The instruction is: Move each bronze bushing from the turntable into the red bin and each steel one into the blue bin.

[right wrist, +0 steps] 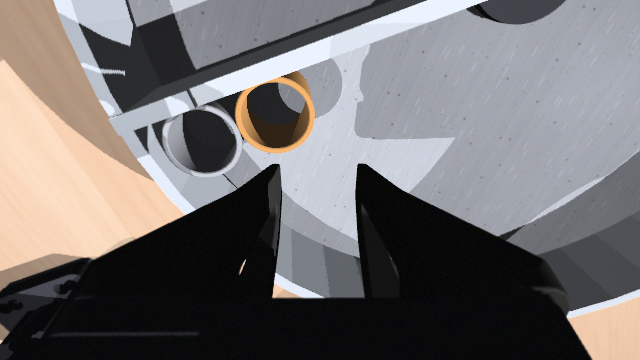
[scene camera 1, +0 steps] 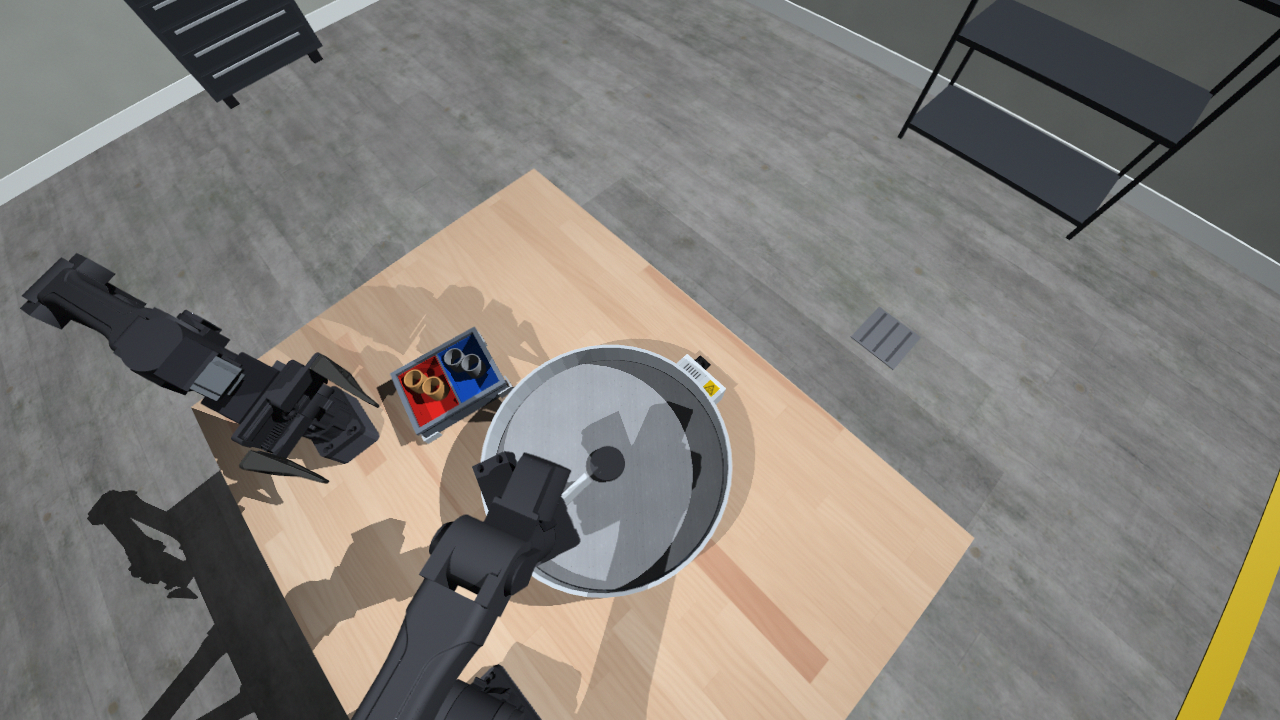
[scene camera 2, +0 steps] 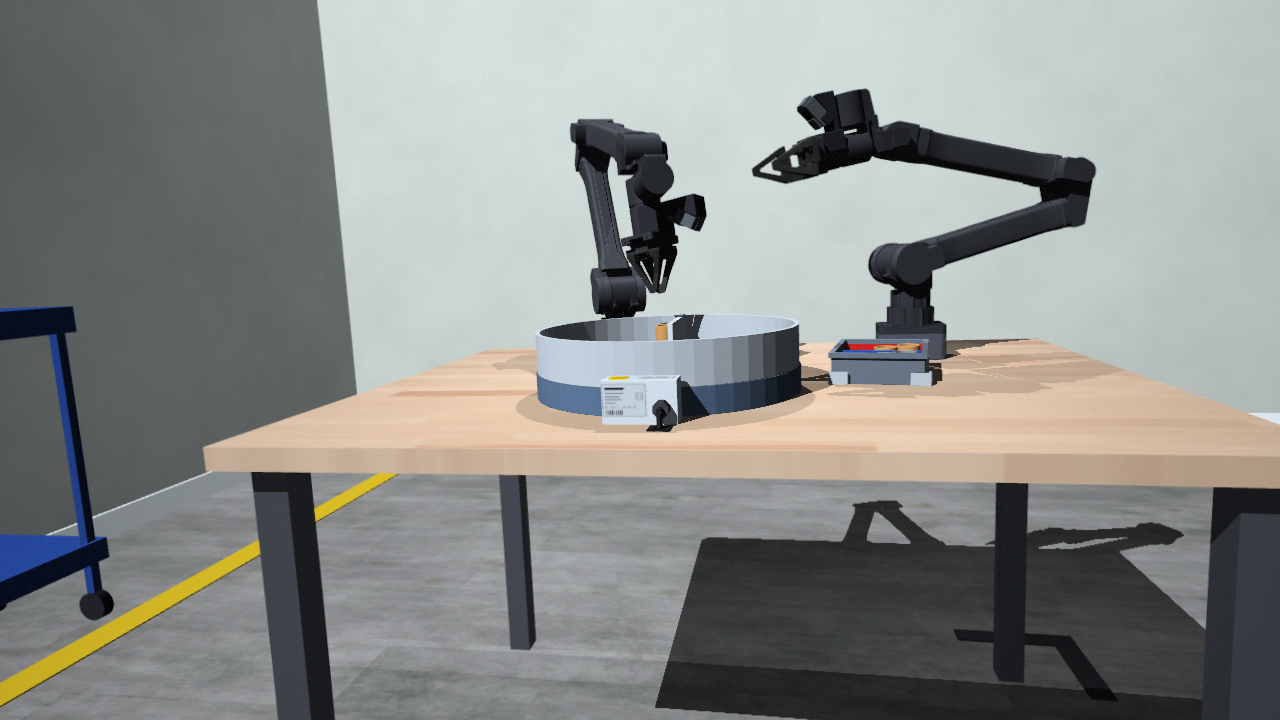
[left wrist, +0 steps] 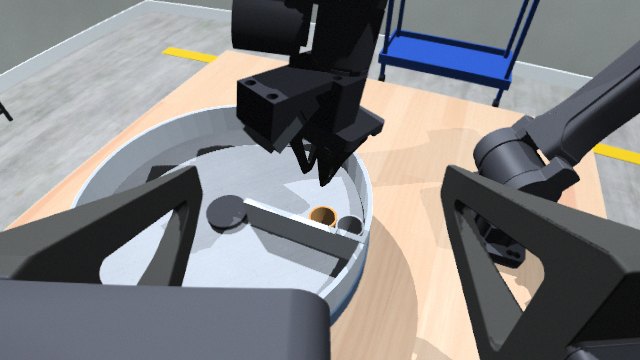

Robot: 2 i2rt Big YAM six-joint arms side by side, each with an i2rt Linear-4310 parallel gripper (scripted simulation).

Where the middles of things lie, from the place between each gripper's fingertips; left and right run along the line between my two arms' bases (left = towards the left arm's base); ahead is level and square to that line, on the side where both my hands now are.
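My right hand [scene camera 2: 657, 292] is 140 mm above the red bin [scene camera 1: 425, 408], 380 mm to the right of it and 60 mm past it. Counting from that same right hand, the blue bin [scene camera 1: 465, 386] is 140 mm below, 370 mm to the left and 20 mm ahead, and the grey tray [scene camera 2: 863, 368] is 130 mm below, 380 mm to the left and 20 mm behind.
With my left hand [scene camera 1: 352, 442], it's 340 mm above the grey tray, 190 mm to the right of it and 80 mm short of it. The red bin is 350 mm below my left hand, 200 mm to the left and 40 mm ahead, while the blue bin is 350 mm below that hand, 190 mm to the left and 130 mm ahead.
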